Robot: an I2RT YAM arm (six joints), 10 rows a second.
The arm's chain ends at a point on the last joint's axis. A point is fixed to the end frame.
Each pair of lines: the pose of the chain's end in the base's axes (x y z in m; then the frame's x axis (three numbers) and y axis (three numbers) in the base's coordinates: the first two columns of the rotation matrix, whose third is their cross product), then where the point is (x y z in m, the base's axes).
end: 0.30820 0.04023 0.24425 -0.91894 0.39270 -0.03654 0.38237 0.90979 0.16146
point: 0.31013 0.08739 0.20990
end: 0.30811 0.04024 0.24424 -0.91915 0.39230 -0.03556 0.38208 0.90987 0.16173
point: 0.30999 0.08742 0.20992
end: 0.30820 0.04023 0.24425 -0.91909 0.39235 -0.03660 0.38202 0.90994 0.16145
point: 0.31012 0.08739 0.20990
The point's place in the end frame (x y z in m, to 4 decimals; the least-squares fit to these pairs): 0.0180 0.0381 0.0404
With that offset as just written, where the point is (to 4 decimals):
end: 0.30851 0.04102 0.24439 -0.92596 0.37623 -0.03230 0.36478 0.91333 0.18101
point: 0.3097 0.0889 0.2110
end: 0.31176 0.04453 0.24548 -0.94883 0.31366 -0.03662 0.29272 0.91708 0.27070
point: 0.3106 0.0951 0.2163
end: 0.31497 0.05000 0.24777 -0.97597 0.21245 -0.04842 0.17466 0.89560 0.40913
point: 0.3093 0.1037 0.2257
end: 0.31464 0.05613 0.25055 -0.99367 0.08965 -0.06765 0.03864 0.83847 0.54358
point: 0.3025 0.1114 0.2362
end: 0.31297 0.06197 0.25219 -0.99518 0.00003 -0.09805 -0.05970 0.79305 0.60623
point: 0.2959 0.1168 0.2416
